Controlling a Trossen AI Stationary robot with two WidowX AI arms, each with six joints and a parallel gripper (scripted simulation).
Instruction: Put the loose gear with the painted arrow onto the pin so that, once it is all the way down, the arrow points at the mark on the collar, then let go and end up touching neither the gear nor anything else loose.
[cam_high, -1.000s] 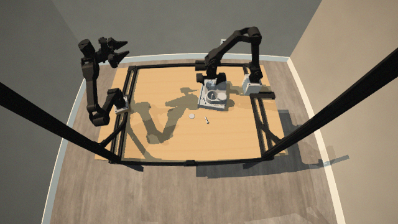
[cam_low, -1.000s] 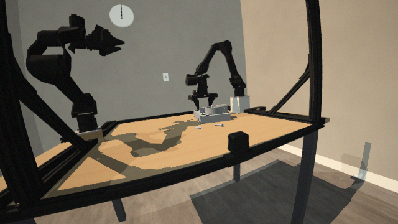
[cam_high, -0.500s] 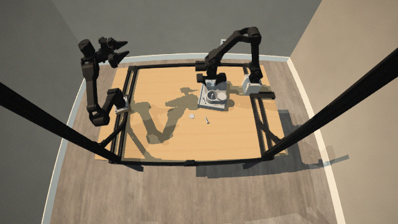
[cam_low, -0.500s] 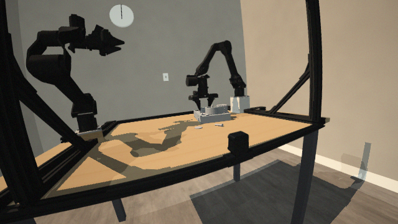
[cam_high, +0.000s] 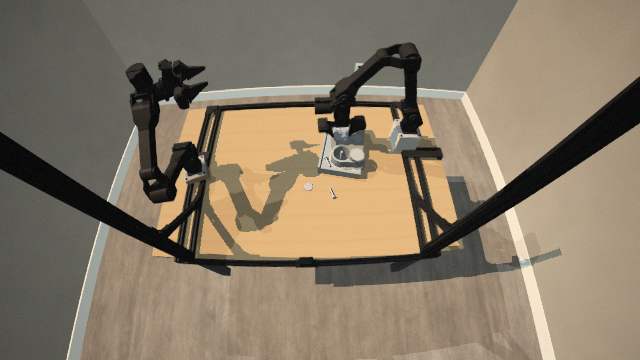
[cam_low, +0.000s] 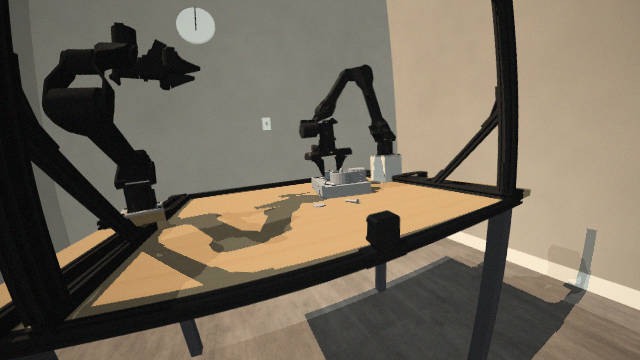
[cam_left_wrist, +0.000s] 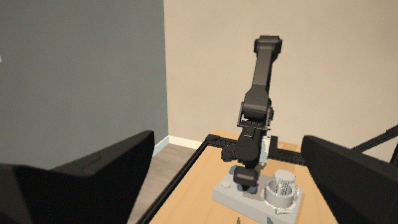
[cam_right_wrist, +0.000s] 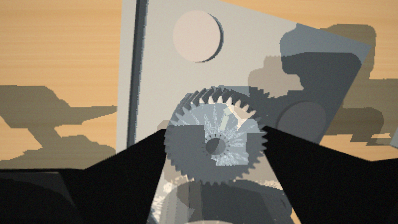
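My right gripper is now 100 mm past the ringed collar, 20 mm to the right of it and 30 mm above it. From my right hand the other things lie so: upright pin 100 mm behind, 20 mm to the left, 40 mm below; toothed gear 30 mm below.
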